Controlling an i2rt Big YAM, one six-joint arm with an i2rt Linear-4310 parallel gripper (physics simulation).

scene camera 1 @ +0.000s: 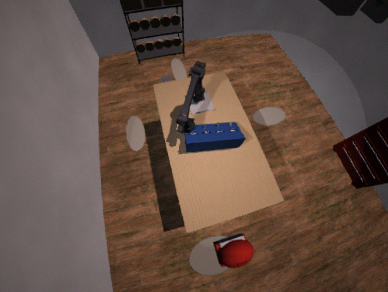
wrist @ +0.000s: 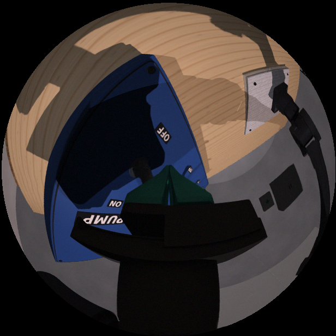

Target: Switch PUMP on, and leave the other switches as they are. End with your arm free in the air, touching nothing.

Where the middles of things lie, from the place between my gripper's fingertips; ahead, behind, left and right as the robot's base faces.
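What I see is the blue switch box (scene camera 1: pixel 212 137). The box is 1 cm below my hand, and it is also 13 cm ahead of my hand and 12 cm to the left of it.
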